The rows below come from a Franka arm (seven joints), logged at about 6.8 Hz.
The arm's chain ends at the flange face. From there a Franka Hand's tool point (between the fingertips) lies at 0.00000 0.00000 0.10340 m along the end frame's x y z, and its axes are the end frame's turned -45 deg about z.
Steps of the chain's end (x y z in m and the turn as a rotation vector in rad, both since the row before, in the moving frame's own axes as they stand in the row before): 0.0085 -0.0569 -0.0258 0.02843 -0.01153 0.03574; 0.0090 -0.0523 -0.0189 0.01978 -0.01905 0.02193; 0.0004 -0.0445 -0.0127 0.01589 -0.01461 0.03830; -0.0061 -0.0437 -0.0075 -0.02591 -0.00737 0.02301; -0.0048 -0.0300 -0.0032 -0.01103 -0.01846 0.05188; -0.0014 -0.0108 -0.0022 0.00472 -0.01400 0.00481; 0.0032 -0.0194 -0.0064 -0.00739 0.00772 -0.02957; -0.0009 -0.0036 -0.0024 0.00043 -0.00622 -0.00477
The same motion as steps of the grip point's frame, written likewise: 0.0475 -0.0371 -0.0258 0.02826 0.01195 0.03574; 0.0434 -0.0335 -0.0189 0.02746 0.00052 0.02193; 0.0319 -0.0334 -0.0127 0.02157 0.00091 0.03830; 0.0241 -0.0339 -0.0075 -0.01311 -0.02353 0.02301; 0.0157 -0.0252 -0.0032 0.00525 -0.02085 0.05188; 0.0060 -0.0100 -0.0022 0.01324 -0.00656 0.00481; 0.0160 -0.0104 -0.0064 -0.01068 0.00023 -0.02957; 0.0015 -0.0037 -0.0024 0.00470 -0.00409 -0.00477
